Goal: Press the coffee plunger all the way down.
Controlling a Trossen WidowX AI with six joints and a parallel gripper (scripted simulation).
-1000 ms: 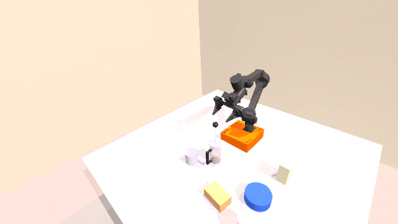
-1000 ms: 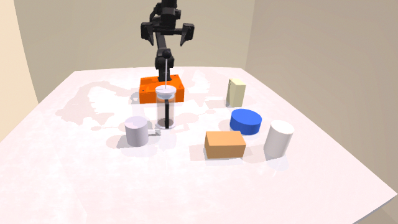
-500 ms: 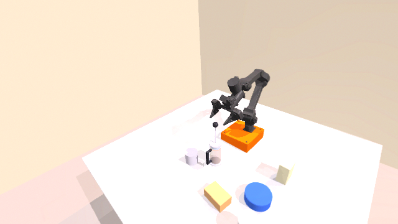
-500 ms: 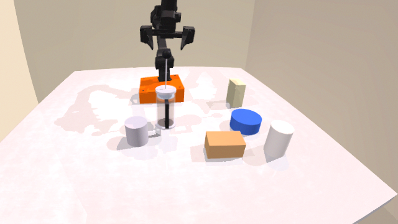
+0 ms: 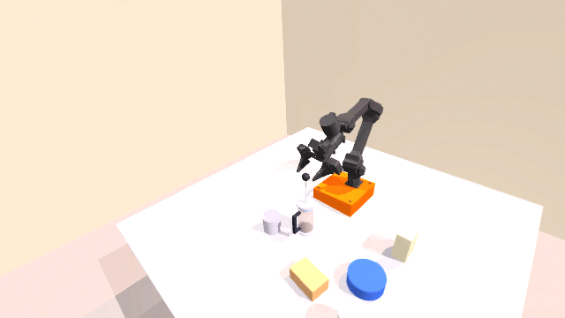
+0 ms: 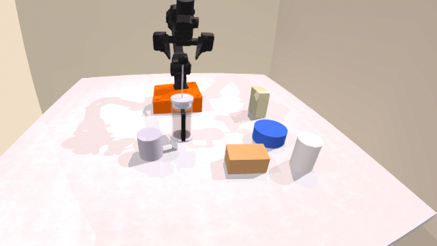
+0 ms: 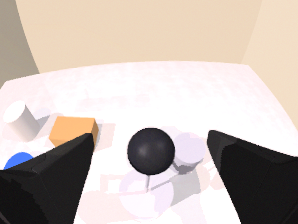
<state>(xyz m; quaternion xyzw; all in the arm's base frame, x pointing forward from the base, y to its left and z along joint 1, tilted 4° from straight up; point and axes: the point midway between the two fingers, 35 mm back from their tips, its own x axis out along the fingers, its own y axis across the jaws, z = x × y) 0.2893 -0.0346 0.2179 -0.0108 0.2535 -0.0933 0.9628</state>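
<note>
Right now my gripper tip is 1 cm short of the coffee press and 13 cm above it. From my gripper tip the other things lie so: white cylinder: 24 cm ahead, 32 cm to the left, 21 cm below; blue disc: 8 cm ahead, 29 cm to the left, 24 cm below; cream block: 12 cm behind, 35 cm to the left, 21 cm below.
</note>
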